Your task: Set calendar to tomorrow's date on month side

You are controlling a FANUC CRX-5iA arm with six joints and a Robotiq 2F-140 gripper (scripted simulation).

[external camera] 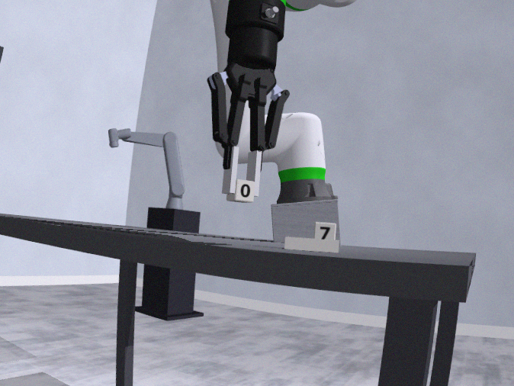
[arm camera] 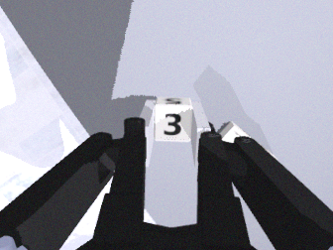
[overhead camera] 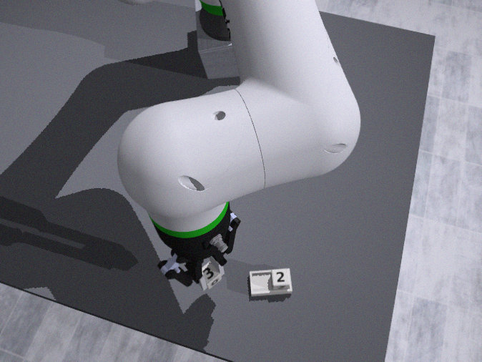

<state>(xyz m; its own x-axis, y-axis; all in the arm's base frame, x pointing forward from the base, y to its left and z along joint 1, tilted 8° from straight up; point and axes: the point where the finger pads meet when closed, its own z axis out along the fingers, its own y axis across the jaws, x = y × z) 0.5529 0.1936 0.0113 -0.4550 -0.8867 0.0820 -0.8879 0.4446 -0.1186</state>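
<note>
Right now my hand is 10 cm to the right of the tray, 9 cm above it and 5 cm past it. Also, from my hand: cube 3 cm below.
</note>
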